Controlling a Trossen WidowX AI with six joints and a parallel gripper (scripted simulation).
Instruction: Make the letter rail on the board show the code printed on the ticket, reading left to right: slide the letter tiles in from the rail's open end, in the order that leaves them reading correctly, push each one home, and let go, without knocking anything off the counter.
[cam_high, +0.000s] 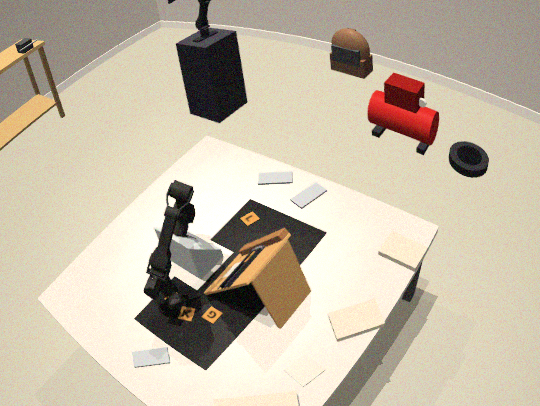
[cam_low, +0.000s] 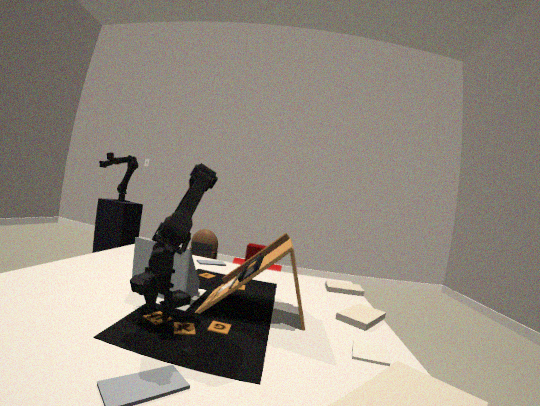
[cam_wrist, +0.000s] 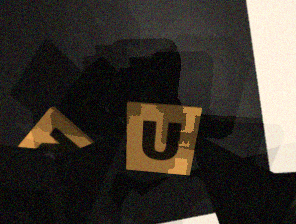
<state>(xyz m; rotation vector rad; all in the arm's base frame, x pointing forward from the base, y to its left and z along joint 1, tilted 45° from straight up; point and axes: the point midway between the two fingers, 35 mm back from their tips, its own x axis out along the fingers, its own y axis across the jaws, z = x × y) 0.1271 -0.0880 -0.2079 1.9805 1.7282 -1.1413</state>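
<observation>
Now: gripper tip 9 cm short of the k tile and 1 cm to the left of it. From my gripper tip the other things lie so: u tile (right at my gripper tip); then black mat (21 cm to the left, 7 cm ahead); then g tile (17 cm ahead, 4 cm to the left).
</observation>
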